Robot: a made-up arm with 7 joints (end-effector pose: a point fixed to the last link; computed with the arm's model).
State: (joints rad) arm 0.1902 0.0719 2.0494 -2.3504 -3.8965 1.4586 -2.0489
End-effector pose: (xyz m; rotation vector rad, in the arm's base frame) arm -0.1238 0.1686 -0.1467 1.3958 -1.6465 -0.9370
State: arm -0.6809 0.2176 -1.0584 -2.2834 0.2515 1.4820 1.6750
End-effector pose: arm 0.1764 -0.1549 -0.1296 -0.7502 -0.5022 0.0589
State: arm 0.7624 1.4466 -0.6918 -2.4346 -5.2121 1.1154 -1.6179
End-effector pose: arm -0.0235 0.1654 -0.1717 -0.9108 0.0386 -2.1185
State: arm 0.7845 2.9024 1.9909 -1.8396 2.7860 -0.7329 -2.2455
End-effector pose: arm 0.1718 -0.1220 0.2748 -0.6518 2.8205 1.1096
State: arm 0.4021 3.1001 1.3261 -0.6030 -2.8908 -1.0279 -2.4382
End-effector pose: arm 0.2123 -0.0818 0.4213 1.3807 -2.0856 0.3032
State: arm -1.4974 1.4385 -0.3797 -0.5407 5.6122 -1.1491 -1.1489
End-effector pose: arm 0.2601 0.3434 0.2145 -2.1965 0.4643 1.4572
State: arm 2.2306 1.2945 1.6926 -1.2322 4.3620 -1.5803 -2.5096
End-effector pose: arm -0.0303 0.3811 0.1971 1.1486 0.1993 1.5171
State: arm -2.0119 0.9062 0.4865 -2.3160 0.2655 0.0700 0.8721
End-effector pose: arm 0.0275 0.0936 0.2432 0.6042 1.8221 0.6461
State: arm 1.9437 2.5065 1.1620 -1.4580 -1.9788 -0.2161 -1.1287
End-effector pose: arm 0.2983 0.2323 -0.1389 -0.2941 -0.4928 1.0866
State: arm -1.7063 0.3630 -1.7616 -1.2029 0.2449 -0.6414 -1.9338
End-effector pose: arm 0.3880 -0.1857 -0.0523 -0.8216 0.9034 1.0149
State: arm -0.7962 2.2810 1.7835 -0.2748 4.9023 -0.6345 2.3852
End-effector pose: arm -0.1719 0.3528 0.2878 0.2298 2.9633 -0.3220
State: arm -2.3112 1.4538 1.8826 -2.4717 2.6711 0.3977 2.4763
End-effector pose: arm -0.0178 0.2317 -0.0074 -1.0504 -0.4288 -2.3133
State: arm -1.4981 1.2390 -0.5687 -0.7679 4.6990 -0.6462 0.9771
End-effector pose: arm 0.3511 0.2447 0.1950 1.4280 -1.1498 -1.4454
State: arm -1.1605 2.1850 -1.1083 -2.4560 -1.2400 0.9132 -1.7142
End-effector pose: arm 0.1265 0.1752 0.0936 -1.9103 -1.2102 0.3587
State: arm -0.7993 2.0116 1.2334 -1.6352 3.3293 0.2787 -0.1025
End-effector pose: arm -0.1189 0.1924 0.3029 -1.9208 -1.8331 -1.2809
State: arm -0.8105 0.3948 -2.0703 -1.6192 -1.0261 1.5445 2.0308
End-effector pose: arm 0.1558 -0.0695 -0.3400 -0.2115 -1.5819 -0.5368
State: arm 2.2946 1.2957 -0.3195 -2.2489 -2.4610 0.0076 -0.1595
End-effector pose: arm -0.2444 0.1244 0.0125 -0.5869 -0.6114 -2.9917
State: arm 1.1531 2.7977 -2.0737 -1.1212 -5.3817 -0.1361 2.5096
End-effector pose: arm 0.1424 0.3045 0.2867 2.1641 -0.1833 0.6687
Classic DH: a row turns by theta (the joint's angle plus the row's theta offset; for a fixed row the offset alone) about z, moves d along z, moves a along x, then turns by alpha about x. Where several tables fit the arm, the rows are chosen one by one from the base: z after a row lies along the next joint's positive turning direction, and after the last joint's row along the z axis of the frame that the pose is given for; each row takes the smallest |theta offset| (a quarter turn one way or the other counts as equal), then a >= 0, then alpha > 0; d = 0 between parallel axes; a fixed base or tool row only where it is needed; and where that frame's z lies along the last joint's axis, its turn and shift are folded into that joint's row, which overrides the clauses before.
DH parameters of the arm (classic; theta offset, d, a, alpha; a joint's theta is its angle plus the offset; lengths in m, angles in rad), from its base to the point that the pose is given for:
base (fixed): 0 0 0 -1.2217
joint 1: 1.5708 0 0 1.5708
joint 2: 1.2217 0 0 -1.5708
joint 3: -1.5708 -0.2943 0.0331 -1.5708
joint 4: 0 0 -0.0229 1.5708
joint 5: 0 -0.1892 0 -1.5708
joint 6: 0 0 0 1.5708
joint 7: 0 0 0 0

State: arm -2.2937 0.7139 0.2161 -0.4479 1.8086 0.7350 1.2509
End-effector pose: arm 0.2662 0.0546 0.4006 -2.4870 -0.0893 0.2100
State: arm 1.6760 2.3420 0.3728 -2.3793 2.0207 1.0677 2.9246
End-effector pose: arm 0.1125 0.1851 -0.1250 1.4140 0.7347 2.1198
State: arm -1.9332 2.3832 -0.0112 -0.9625 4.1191 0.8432 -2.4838
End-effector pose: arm -0.2365 0.3215 0.2211 -0.4781 1.9658 0.2943
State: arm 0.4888 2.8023 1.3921 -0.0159 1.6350 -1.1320 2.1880
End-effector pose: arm 0.1814 0.1644 0.4175 2.0263 1.7584 0.7743
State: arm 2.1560 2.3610 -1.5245 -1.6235 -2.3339 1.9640 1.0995
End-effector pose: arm -0.0645 0.3401 0.1561 -0.5889 -0.3472 -1.9104
